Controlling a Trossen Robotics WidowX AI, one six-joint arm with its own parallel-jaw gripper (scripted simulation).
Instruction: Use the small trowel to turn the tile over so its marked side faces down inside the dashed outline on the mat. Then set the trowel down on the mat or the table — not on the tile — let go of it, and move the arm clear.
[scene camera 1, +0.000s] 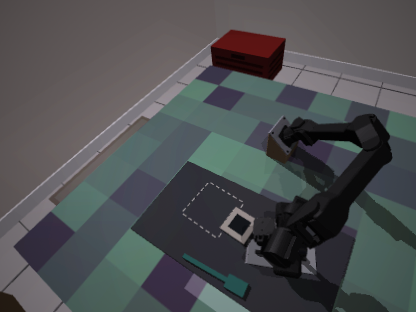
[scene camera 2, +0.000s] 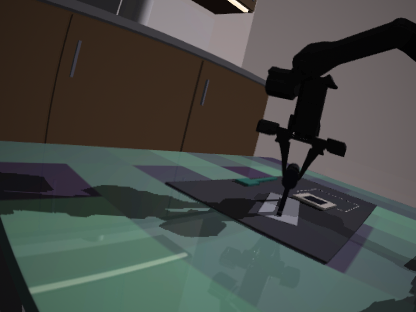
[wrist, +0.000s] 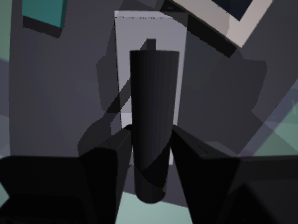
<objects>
My gripper shows in scene camera 1 (283, 248), in scene camera 2 and in the wrist view. One and the same spot on my gripper: (wrist: 95, 180) is (scene camera 2: 289, 142).
</objects>
